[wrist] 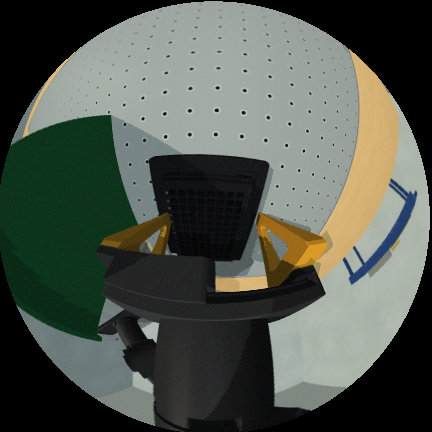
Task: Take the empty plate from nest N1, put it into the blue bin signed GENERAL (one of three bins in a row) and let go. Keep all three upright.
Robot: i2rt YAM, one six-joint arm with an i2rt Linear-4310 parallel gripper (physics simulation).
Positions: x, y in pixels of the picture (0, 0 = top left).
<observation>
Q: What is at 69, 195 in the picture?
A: A green bin.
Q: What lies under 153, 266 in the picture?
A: My gripper.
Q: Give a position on a black nest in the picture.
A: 186, 163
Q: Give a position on a black plate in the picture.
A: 206, 211
</observation>
